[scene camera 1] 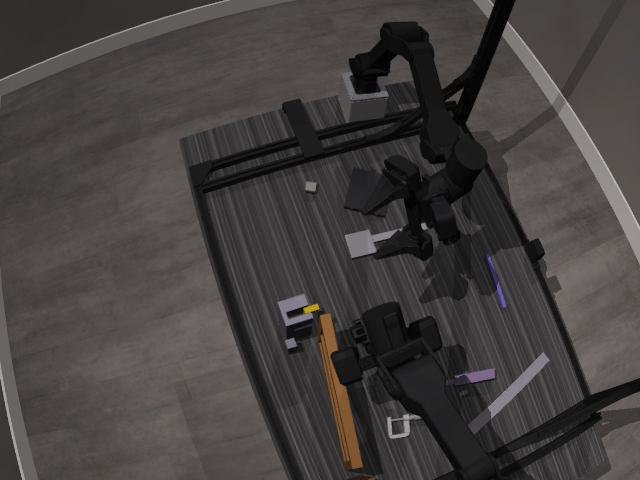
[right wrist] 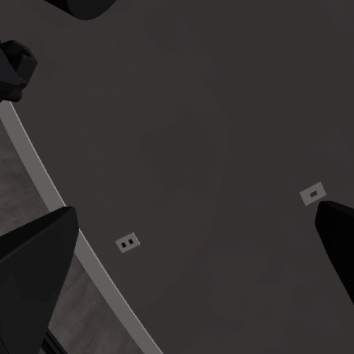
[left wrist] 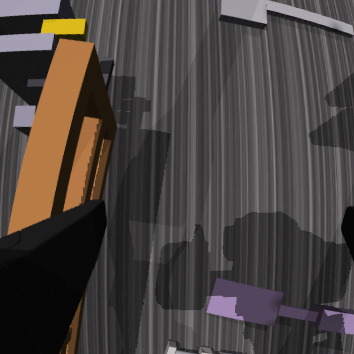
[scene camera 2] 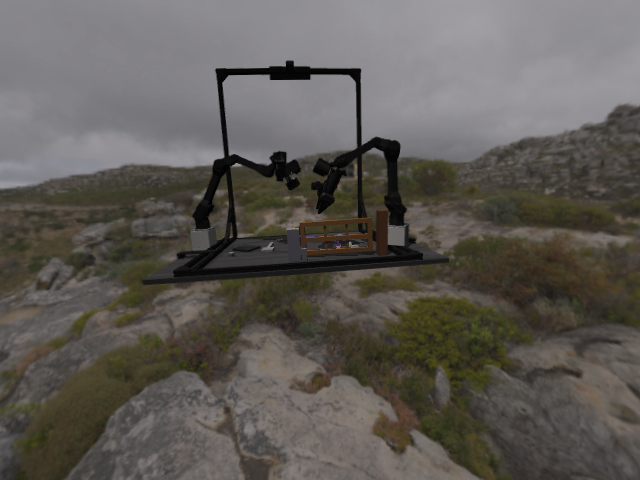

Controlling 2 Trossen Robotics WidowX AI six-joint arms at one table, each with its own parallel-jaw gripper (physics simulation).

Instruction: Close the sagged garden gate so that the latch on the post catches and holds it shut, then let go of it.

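Seen in the pictures: left gripper, fingertip midpoint: [left wrist: 228, 215] [scene camera 2: 317, 211]; right gripper, fingertip midpoint: [scene camera 1: 369, 236] [right wrist: 200, 216] [scene camera 2: 289, 170]; left arm's base, link origin: [scene camera 2: 396, 224]; right arm's base, link origin: [scene camera 1: 364, 84] [scene camera 2: 202, 228].
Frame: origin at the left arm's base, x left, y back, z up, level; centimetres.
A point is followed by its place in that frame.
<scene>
The orange-brown gate [scene camera 1: 338, 392] @[y -20.8, x 26.9, z 5.0 cm] [scene camera 2: 336, 223] @[y -20.1, x 27.1, z 3.6 cm] [left wrist: 50, 125] @[y -30.7, x 31.5, z 4.6 cm] stands upright. In scene camera 2 its top rail slopes down toward the grey latch post [scene camera 1: 292, 301] @[y -36.3, x 40.5, z 2.6 cm] [scene camera 2: 294, 245] @[y -33.0, x 41.6, z -4.2 cm] [left wrist: 25, 42] @[y -33.8, x 37.5, z 2.6 cm]. Its free end is close beside that post, near the yellow latch piece [scene camera 1: 311, 308] @[y -36.2, x 36.7, z 2.2 cm] [left wrist: 64, 27] @[y -36.2, x 36.5, z 2.2 cm]; whether the latch has caught it I cannot tell. A brown post [scene camera 2: 381, 232] @[y -2.4, x 18.5, z -0.9 cm] stands at the other end. My left gripper [scene camera 1: 382, 330] @[y -32.0, x 22.7, z 8.4 cm] [scene camera 2: 321, 206] @[y -32.0, x 22.7, z 8.4 cm] [left wrist: 228, 215] @[y -32.0, x 22.7, z 8.4 cm] is open and empty above the gate's inner side; one finger overlaps the gate in its wrist view. My right gripper [scene camera 1: 370, 234] @[y -42.0, x 30.1, z 28.0 cm] [right wrist: 200, 216] @[y -42.0, x 30.1, z 28.0 cm] is open and empty, high up.
A pale plate with a handle [scene camera 1: 360, 243] @[y -58.0, x 31.3, z -10.1 cm] and a dark slab [scene camera 1: 361, 191] @[y -71.2, x 34.5, z -10.3 cm] lie under the right gripper. A small pale cube [scene camera 1: 310, 186] @[y -68.3, x 46.3, z -9.6 cm], a purple tool [scene camera 1: 475, 376] @[y -33.8, x -2.8, z -8.6 cm] [left wrist: 245, 302] @[y -28.6, x 10.1, z -10.8 cm], a blue rod [scene camera 1: 497, 281] @[y -58.7, x -3.8, z -10.4 cm], a grey strip [scene camera 1: 519, 383] @[y -35.1, x -15.8, z -11.2 cm] and a white frame [scene camera 1: 391, 427] @[y -18.2, x 12.9, z -10.0 cm] lie around.
</scene>
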